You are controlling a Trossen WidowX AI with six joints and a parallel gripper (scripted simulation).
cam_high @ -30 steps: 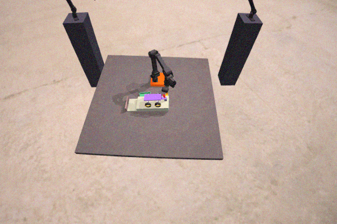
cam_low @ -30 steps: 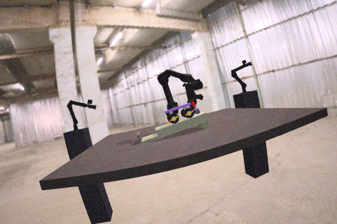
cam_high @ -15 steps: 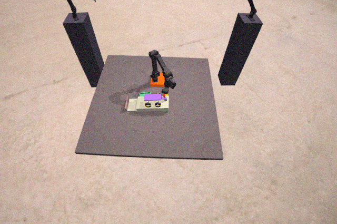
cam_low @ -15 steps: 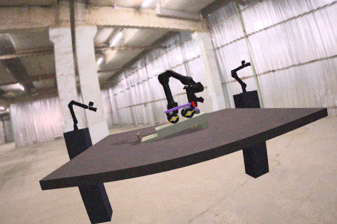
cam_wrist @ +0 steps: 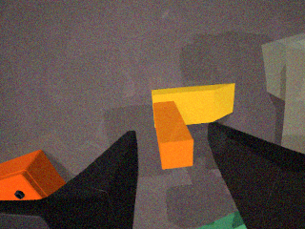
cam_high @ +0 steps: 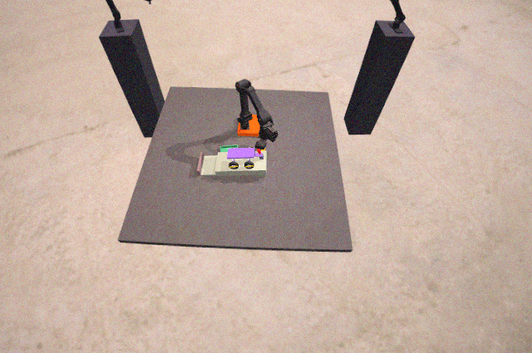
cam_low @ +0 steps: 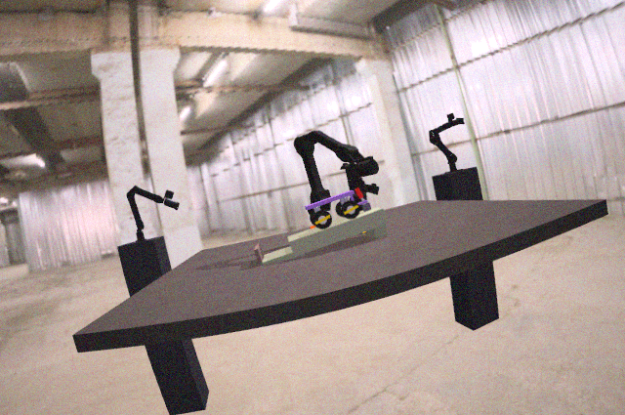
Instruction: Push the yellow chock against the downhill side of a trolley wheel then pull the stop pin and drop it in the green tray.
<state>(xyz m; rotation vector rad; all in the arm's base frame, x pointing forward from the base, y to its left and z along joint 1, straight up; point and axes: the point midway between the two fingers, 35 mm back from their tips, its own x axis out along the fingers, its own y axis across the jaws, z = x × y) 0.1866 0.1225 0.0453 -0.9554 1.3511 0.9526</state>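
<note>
My gripper tip is 2 cm short of the yellow chock, 1 cm to the left of it and 3 cm above it. Round my gripper tip: purple trolley 14 cm ahead, 14 cm to the right, 7 cm above; then brown bar 12 cm ahead, 41 cm to the right, 2 cm below; then red-headed stop pin 13 cm ahead, 3 cm to the right, 8 cm above.
</note>
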